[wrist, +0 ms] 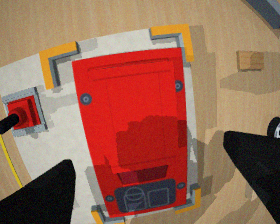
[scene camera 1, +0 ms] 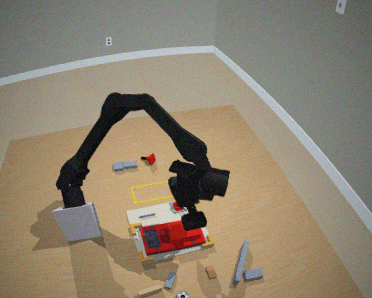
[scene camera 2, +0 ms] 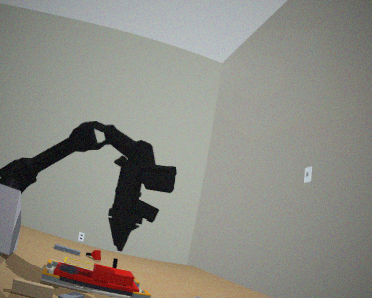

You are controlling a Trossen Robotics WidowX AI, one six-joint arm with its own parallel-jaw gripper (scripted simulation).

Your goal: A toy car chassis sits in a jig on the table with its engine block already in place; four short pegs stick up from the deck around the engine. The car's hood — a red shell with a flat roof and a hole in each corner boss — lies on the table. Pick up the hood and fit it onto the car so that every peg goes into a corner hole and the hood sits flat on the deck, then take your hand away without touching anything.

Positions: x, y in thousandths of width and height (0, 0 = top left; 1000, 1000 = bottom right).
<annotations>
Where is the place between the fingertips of my gripper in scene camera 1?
499, 733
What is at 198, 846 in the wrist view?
My gripper.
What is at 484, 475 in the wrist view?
A red hood.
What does my gripper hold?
Nothing.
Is my gripper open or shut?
Open.
</annotations>
